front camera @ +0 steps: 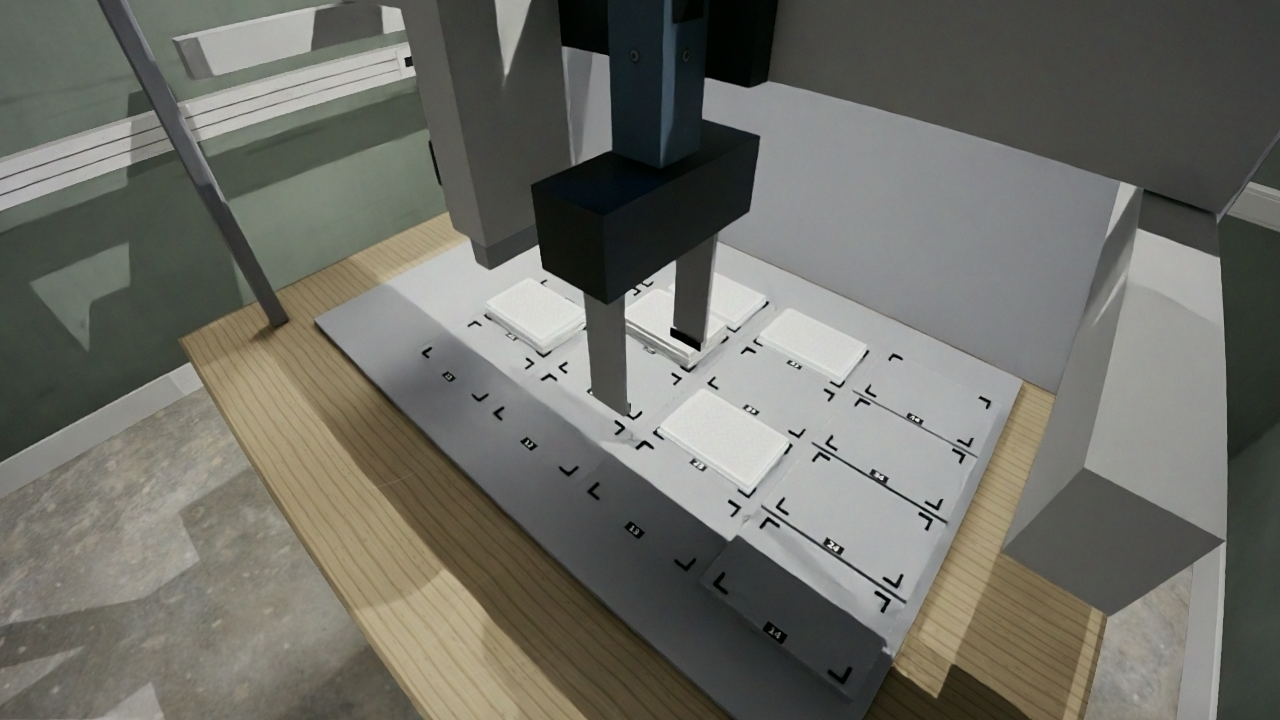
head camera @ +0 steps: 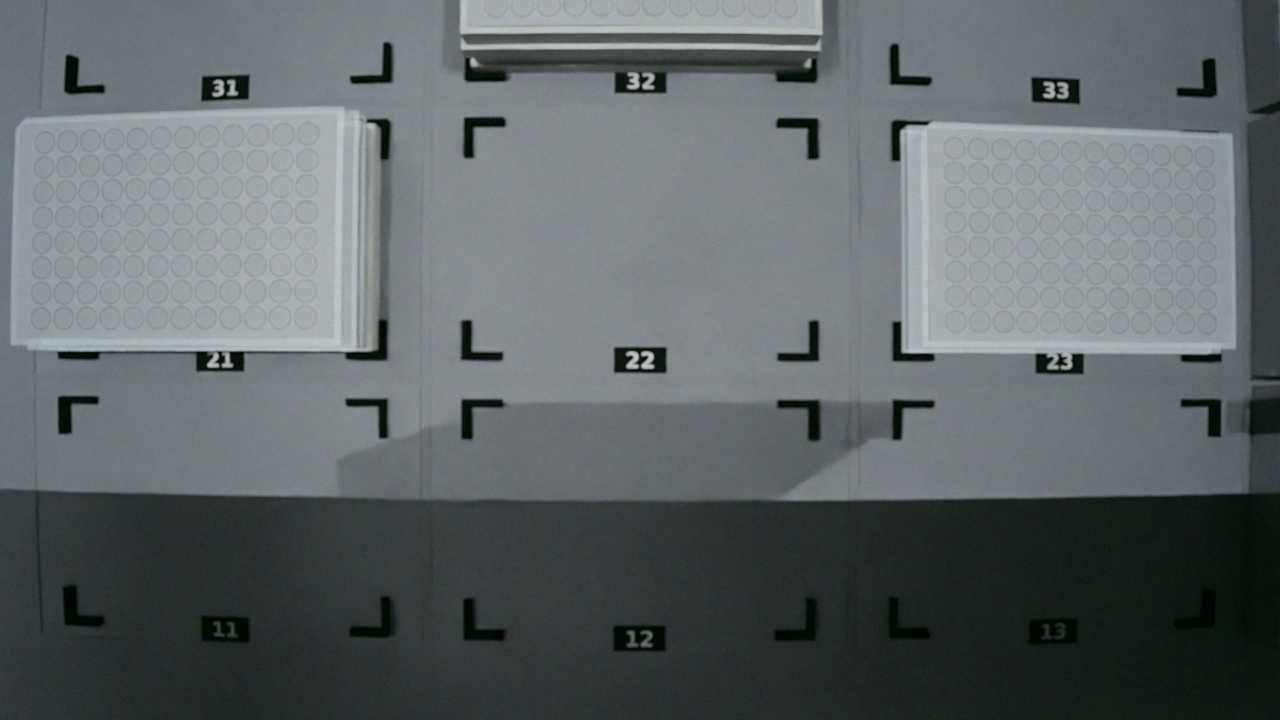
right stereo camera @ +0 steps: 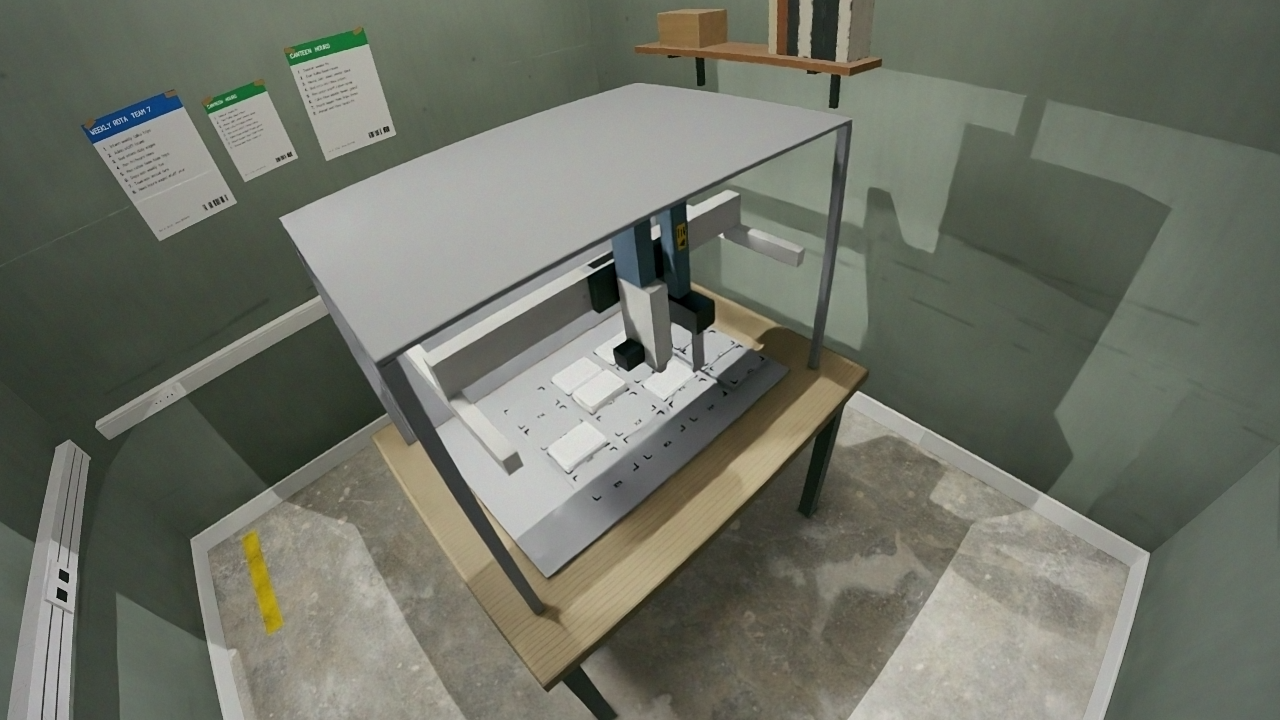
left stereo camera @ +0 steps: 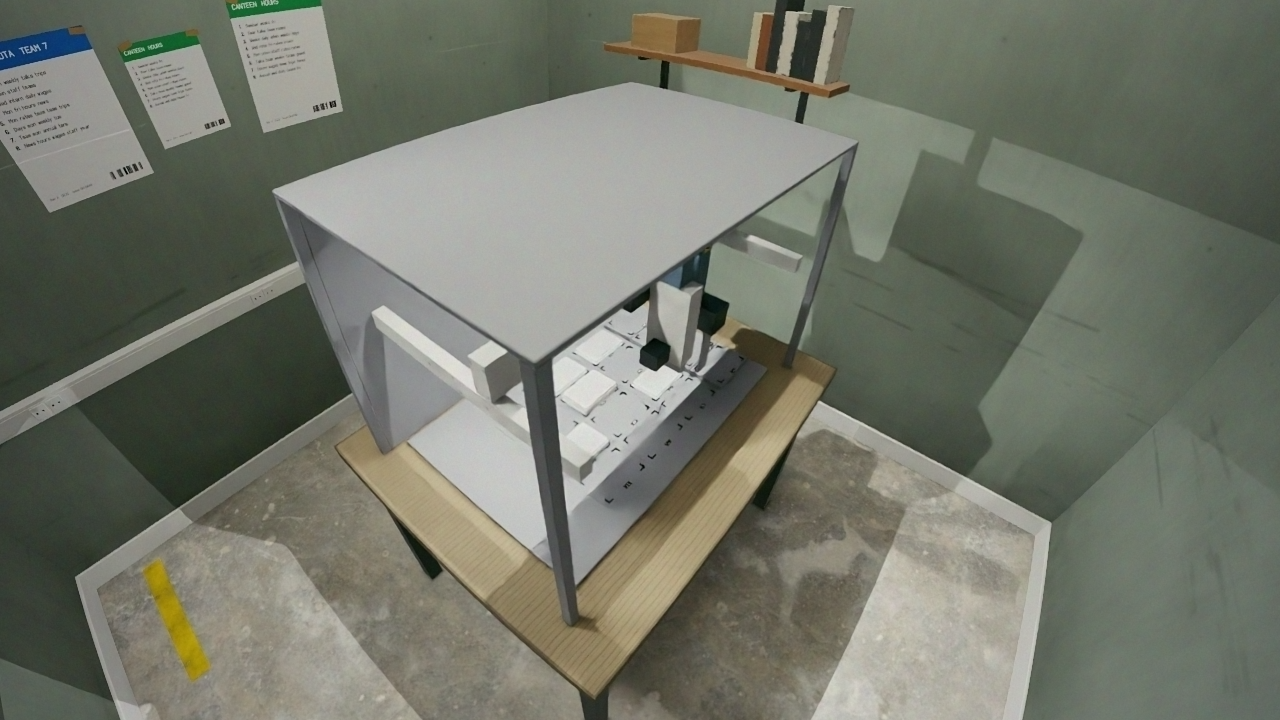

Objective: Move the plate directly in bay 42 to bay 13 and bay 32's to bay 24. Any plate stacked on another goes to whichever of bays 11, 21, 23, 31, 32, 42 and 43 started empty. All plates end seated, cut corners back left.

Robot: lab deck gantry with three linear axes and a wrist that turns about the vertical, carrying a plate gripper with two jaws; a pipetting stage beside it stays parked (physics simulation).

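Frame: origin at the robot's base, x right, y back, z down, level; centimetres.
Seen in the pictures: gripper, fingertip midpoint: (front camera: 651,370) (right stereo camera: 682,358); robot's base, origin of the base link: (front camera: 425,353) (head camera: 77,615) (right stereo camera: 596,499) (left stereo camera: 609,502).
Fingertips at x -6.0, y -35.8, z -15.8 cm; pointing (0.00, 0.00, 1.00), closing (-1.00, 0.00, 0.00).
Observation:
Offsets run from my fingertips to a thing's top centre. "pt": to the spot under its first point.
My gripper (front camera: 651,374) is open and empty, its jaws hanging low over bay 22. A stack of two plates (front camera: 673,324) @[dx -19.7, dy +13.0, dz +13.1 cm] (head camera: 640,16) (left stereo camera: 590,391) (right stereo camera: 598,391) stands in bay 32. Behind it a plate @[dx -30.4, dy +13.0, dz +14.4 cm] (front camera: 729,301) (right stereo camera: 577,374) lies in bay 42. Another stack @[dx -9.0, dy +29.4, dz +13.1 cm] (front camera: 534,312) (head camera: 179,228) (right stereo camera: 577,445) shows layered edges in bay 21. Single plates lie in bay 23 @[pt dx -8.4, dy -3.8, dz +14.4 cm] (front camera: 723,437) (head camera: 1074,237) and bay 43 @[pt dx -29.4, dy -3.8, dz +14.4 cm] (front camera: 812,344) (left stereo camera: 597,344). Bay 13 @[pt dx +6.4, dy -3.4, dz +15.8 cm] (front camera: 633,530) (head camera: 1052,631) and bay 24 @[pt dx -4.6, dy -19.7, dz +14.3 cm] (front camera: 833,544) hold no plate. One jaw partly hides the bay 32 stack in the front view.
A grey pipetting column (front camera: 492,134) (right stereo camera: 646,322) hangs beside the gripper. A white side rail (front camera: 1118,447) runs along the right of the deck in the front view. A thin post (front camera: 201,179) stands at its left. A shadow lies over bays 11, 12 and 13.

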